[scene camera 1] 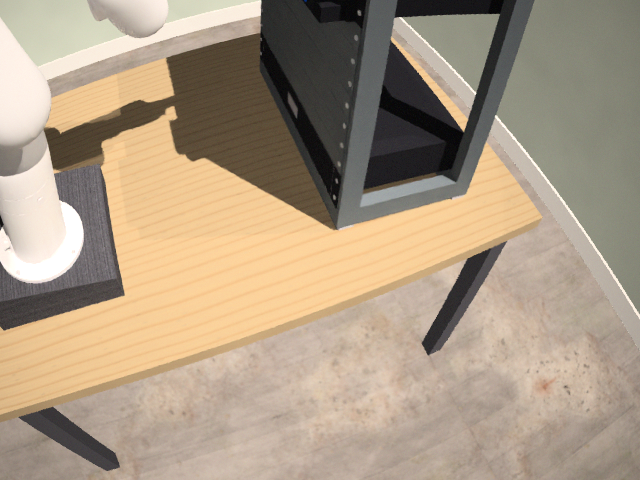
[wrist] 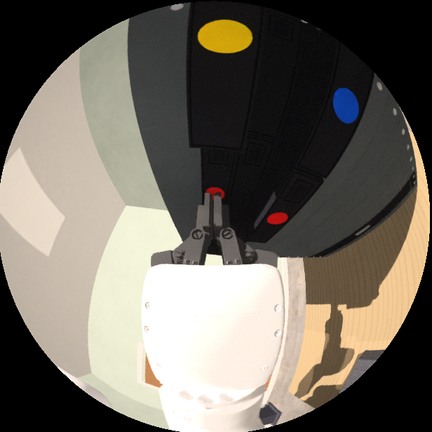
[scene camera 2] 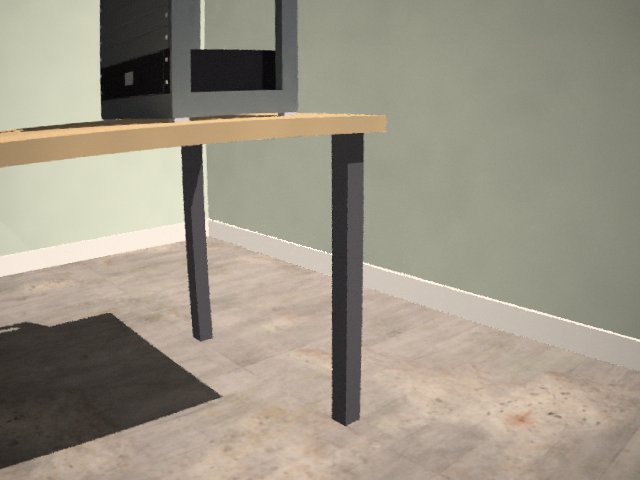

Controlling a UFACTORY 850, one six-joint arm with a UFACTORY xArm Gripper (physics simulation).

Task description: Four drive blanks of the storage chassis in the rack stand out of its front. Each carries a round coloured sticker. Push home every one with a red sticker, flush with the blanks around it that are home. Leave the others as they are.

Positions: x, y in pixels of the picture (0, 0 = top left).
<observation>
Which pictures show the rack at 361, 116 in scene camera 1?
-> Scene camera 1, the wrist view and scene camera 2: all of them.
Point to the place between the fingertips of the gripper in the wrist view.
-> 213, 201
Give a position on a rack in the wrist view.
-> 210, 93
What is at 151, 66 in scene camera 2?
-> A rack.
</observation>
